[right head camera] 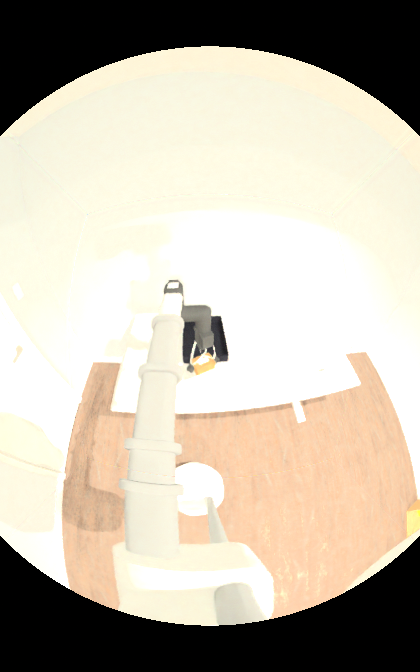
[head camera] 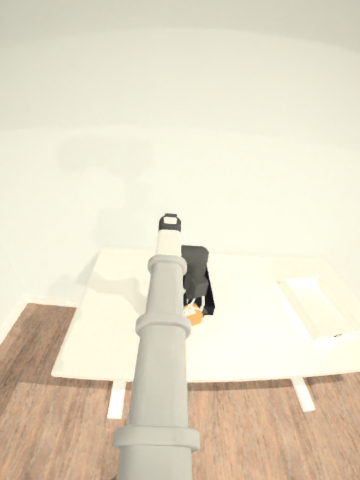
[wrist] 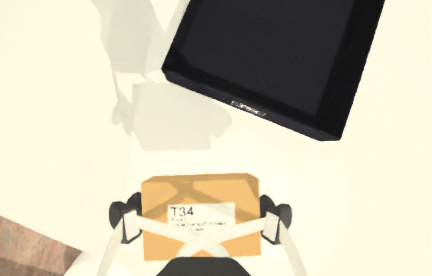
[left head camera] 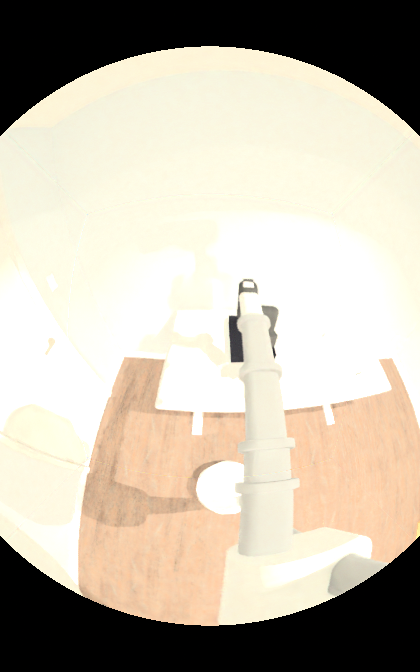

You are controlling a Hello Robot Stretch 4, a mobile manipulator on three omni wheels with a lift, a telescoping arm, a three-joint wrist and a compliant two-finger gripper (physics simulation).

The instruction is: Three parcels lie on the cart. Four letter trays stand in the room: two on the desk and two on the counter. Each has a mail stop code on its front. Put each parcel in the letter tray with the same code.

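Note:
My gripper is shut on an orange parcel with a white label that reads T34. It holds the parcel above the desk, in front of the black letter tray. The black letter tray lies on the desk; the code on its front is too small to read in the wrist view. My arm hides part of this tray in the head views. A white letter tray lies at the right of the desk, with an unreadable mark on its front. The cart and the counter cannot be made out.
The white desk stands against the wall. A round white object is on the floor below my arm. A yellow object shows at the right edge of the right head view.

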